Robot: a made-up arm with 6 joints. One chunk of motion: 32 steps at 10 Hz.
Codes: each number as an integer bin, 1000 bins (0 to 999) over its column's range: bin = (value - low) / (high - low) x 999, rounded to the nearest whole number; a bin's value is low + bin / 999 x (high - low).
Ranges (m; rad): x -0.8..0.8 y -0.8..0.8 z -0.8..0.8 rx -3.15..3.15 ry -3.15..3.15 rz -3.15..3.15
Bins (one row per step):
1: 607 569 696 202 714 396
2: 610 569 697 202 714 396
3: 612 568 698 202 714 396
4: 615 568 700 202 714 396
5: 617 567 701 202 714 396
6: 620 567 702 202 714 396
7: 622 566 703 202 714 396
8: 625 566 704 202 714 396
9: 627 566 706 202 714 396
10: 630 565 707 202 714 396
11: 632 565 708 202 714 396
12: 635 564 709 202 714 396
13: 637 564 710 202 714 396
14: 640 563 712 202 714 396
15: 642 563 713 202 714 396
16: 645 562 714 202 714 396
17: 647 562 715 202 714 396
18: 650 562 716 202 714 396
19: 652 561 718 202 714 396
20: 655 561 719 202 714 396
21: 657 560 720 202 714 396
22: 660 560 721 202 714 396
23: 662 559 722 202 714 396
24: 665 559 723 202 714 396
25: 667 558 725 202 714 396
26: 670 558 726 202 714 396
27: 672 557 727 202 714 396
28: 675 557 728 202 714 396
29: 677 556 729 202 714 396
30: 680 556 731 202 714 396
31: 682 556 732 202 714 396
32: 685 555 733 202 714 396
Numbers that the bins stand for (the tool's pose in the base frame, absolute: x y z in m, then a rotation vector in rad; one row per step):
1: 0.1722 0.1113 0.3147 -1.8761 1.3527 -0.6527
2: 0.1770 0.1113 0.3163 -1.8761 1.3527 -0.6527
3: 0.1802 0.1097 0.3179 -1.8761 1.3527 -0.6527
4: 0.1850 0.1097 0.3211 -1.8761 1.3527 -0.6527
5: 0.1882 0.1081 0.3227 -1.8761 1.3527 -0.6527
6: 0.1930 0.1081 0.3243 -1.8761 1.3527 -0.6527
7: 0.1962 0.1065 0.3259 -1.8761 1.3527 -0.6527
8: 0.2010 0.1065 0.3275 -1.8761 1.3527 -0.6527
9: 0.2042 0.1065 0.3307 -1.8761 1.3527 -0.6527
10: 0.2090 0.1049 0.3323 -1.8761 1.3527 -0.6527
11: 0.2122 0.1049 0.3339 -1.8761 1.3527 -0.6527
12: 0.2170 0.1033 0.3355 -1.8761 1.3527 -0.6527
13: 0.2202 0.1033 0.3371 -1.8761 1.3527 -0.6527
14: 0.2250 0.1017 0.3403 -1.8761 1.3527 -0.6527
15: 0.2282 0.1017 0.3419 -1.8761 1.3527 -0.6527
16: 0.2330 0.1001 0.3435 -1.8761 1.3527 -0.6527
17: 0.2362 0.1001 0.3451 -1.8761 1.3527 -0.6527
18: 0.2410 0.1001 0.3467 -1.8761 1.3527 -0.6527
19: 0.2442 0.0985 0.3499 -1.8761 1.3527 -0.6527
20: 0.2490 0.0985 0.3516 -1.8761 1.3527 -0.6527
21: 0.2523 0.0969 0.3532 -1.8761 1.3527 -0.6527
22: 0.2571 0.0969 0.3548 -1.8761 1.3527 -0.6527
23: 0.2603 0.0953 0.3564 -1.8761 1.3527 -0.6527
24: 0.2651 0.0953 0.3580 -1.8761 1.3527 -0.6527
25: 0.2683 0.0937 0.3612 -1.8761 1.3527 -0.6527
26: 0.2731 0.0937 0.3628 -1.8761 1.3527 -0.6527
27: 0.2763 0.0921 0.3644 -1.8761 1.3527 -0.6527
28: 0.2811 0.0921 0.3660 -1.8761 1.3527 -0.6527
29: 0.2843 0.0905 0.3676 -1.8761 1.3527 -0.6527
30: 0.2891 0.0905 0.3708 -1.8761 1.3527 -0.6527
31: 0.2923 0.0905 0.3724 -1.8761 1.3527 -0.6527
32: 0.2971 0.0889 0.3740 -1.8761 1.3527 -0.6527

